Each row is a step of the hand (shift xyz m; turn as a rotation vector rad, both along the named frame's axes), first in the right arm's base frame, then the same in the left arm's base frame.
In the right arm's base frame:
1: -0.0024 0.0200 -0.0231 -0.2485 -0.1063 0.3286
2: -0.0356 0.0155 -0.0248 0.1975 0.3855 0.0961
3: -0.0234 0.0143 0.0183 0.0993 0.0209 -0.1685
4: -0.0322 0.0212 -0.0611 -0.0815 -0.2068 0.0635
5: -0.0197 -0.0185 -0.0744 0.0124 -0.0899 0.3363
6: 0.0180 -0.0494 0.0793 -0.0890 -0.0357 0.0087
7: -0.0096 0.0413 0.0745 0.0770 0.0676 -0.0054
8: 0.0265 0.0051 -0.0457 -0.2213 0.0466 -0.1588
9: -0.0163 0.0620 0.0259 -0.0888 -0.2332 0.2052
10: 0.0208 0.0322 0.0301 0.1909 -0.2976 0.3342
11: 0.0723 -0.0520 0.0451 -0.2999 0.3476 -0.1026
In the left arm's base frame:
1: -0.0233 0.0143 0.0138 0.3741 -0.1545 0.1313
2: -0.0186 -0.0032 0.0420 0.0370 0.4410 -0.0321
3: 0.0215 0.0060 0.0243 -0.1848 0.0375 -0.0560
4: -0.0552 -0.0012 0.0466 0.0885 -0.2125 -0.0216
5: -0.0684 -0.0339 0.0209 0.3326 -0.0348 -0.0975
6: 0.0772 -0.0278 -0.0482 0.0269 -0.0668 0.0639
7: 0.0726 0.0430 0.0148 -0.0232 0.0914 -0.0404
8: -0.0500 0.0095 -0.0150 -0.1175 -0.0656 0.2414
9: 0.0251 0.0531 0.0365 0.2304 -0.2217 -0.0467
10: 0.0240 0.0413 -0.0098 0.3088 -0.1527 -0.3435
11: 0.0337 -0.0128 -0.0931 -0.0641 0.1837 0.4283

